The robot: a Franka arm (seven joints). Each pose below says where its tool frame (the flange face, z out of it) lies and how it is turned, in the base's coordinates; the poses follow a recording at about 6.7 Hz.
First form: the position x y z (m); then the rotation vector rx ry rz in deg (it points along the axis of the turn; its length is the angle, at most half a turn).
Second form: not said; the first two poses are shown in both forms.
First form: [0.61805 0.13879 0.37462 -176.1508 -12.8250 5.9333]
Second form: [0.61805 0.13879 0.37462 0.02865 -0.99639 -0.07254 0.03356]
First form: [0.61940 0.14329 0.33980 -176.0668 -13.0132 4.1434]
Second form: [0.61940 0.14329 0.33980 0.02970 -0.99657 -0.07366 0.02345]
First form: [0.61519 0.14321 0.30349 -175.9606 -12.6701 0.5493]
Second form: [0.61519 0.14321 0.30349 0.03126 -0.99693 -0.07178 0.00311]
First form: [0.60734 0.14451 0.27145 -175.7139 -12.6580 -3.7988]
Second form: [0.60734 0.14451 0.27145 0.03307 -0.99664 -0.07180 -0.02155]
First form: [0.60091 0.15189 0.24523 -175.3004 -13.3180 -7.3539]
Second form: [0.60091 0.15189 0.24523 0.03525 -0.99564 -0.07564 -0.04177]
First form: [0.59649 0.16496 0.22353 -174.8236 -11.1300 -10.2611]
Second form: [0.59649 0.16496 0.22353 0.03945 -0.99550 -0.06338 -0.05843]
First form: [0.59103 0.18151 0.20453 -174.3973 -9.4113 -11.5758]
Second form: [0.59103 0.18151 0.20453 0.04332 -0.99543 -0.05372 -0.06607]
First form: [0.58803 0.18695 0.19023 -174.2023 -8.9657 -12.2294]
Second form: [0.58803 0.18695 0.19023 0.04483 -0.99523 -0.05122 -0.06987]
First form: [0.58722 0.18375 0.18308 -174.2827 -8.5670 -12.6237]
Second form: [0.58722 0.18375 0.18308 0.04406 -0.99522 -0.04892 -0.07209]
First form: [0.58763 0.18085 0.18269 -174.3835 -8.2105 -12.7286]
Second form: [0.58763 0.18085 0.18269 0.04327 -0.99532 -0.04686 -0.07265]
